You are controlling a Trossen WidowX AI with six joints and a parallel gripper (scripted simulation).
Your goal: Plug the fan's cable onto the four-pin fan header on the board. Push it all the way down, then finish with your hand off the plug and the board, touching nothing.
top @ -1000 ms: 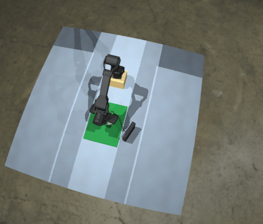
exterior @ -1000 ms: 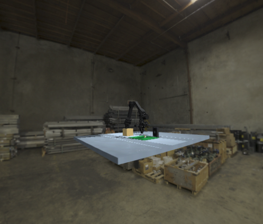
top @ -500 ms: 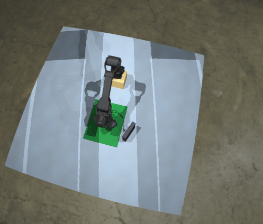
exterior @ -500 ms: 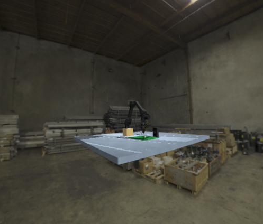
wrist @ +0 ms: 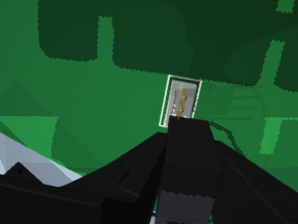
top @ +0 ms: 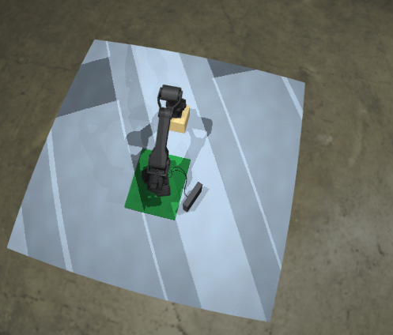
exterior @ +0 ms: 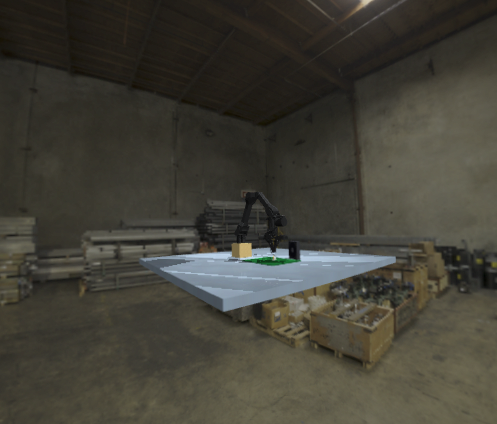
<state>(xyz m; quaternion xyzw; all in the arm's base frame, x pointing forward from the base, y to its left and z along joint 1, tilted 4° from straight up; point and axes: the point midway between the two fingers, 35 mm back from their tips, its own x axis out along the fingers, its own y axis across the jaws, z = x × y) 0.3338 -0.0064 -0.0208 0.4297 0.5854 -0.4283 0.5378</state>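
The black plug is 10 mm to the left of my gripper tip and 10 mm above it. Round my gripper tip: green board: 30 mm to the right, 80 mm below; then fan: 50 mm ahead, 130 mm to the left, 10 mm below.
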